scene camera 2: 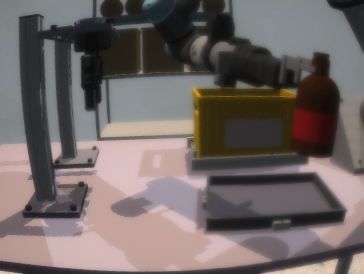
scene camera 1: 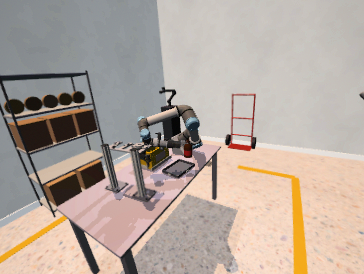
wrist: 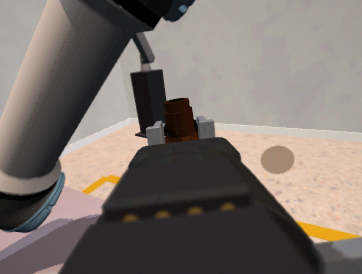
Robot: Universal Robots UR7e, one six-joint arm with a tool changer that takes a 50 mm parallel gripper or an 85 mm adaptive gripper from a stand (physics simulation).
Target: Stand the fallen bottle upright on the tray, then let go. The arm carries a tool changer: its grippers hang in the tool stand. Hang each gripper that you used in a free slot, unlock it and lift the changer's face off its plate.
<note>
In view: a brown bottle [scene camera 2: 317,104].
The brown bottle is seen too in the wrist view [wrist: 178,113].
</note>
